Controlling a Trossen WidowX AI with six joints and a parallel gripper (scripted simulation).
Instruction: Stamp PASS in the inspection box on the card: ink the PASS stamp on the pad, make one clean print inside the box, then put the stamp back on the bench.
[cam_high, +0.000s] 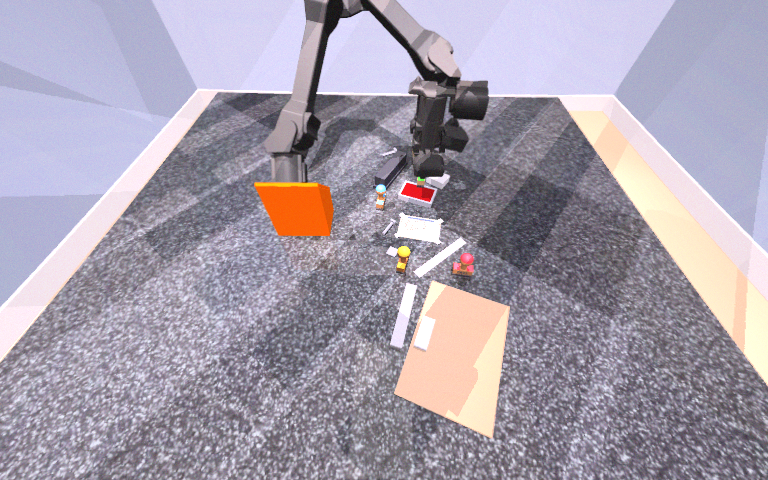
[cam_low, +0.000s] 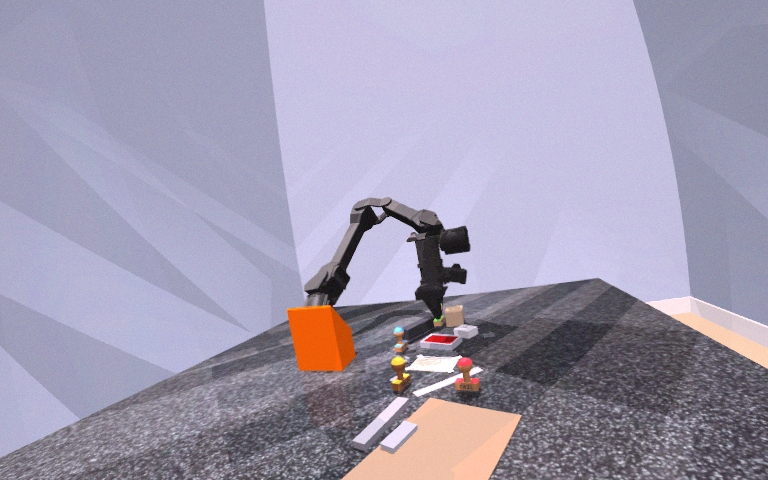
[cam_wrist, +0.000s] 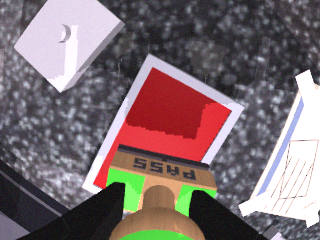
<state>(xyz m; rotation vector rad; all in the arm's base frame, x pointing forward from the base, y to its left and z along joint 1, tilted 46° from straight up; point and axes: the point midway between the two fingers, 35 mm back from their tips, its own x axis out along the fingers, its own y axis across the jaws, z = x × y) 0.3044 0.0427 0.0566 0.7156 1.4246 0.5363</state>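
Right now my gripper tip is 7 cm above the red ink pad. From my gripper tip the other things lie so: small white box 6 cm ahead, 5 cm to the left, 6 cm below; blue-knobbed stamp 10 cm behind, 2 cm to the right, 5 cm below; green stamp right at my gripper tip.
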